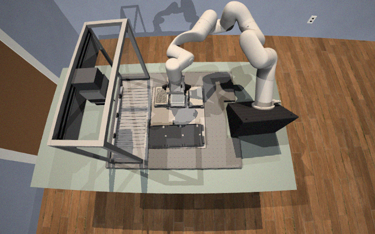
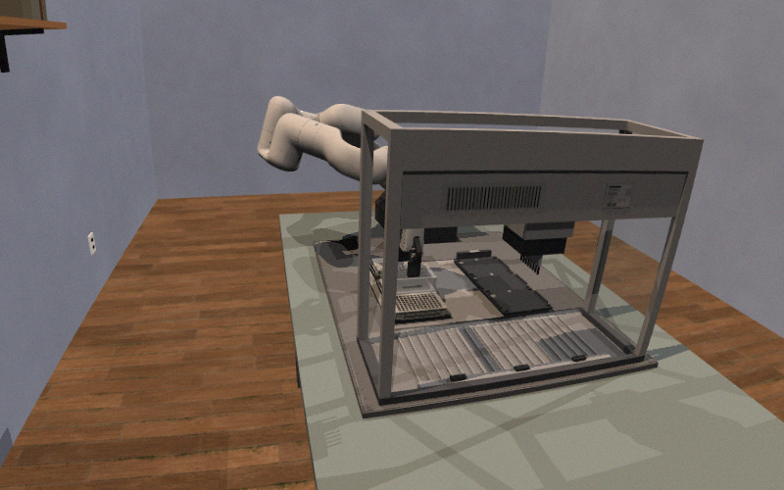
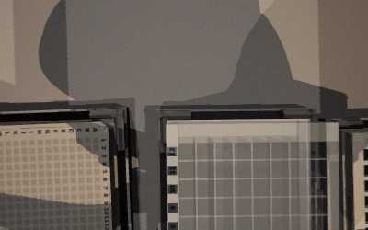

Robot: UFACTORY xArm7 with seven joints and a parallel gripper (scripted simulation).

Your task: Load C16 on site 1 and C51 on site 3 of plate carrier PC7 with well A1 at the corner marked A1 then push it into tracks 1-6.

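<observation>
My gripper is now 7 cm above the nest S2. Also, from my hand: dark plate carrier PC7: 26 cm to the left, 6 cm below, 1 cm ahead; then dark nest S1: 12 cm behind, 7 cm below.
</observation>
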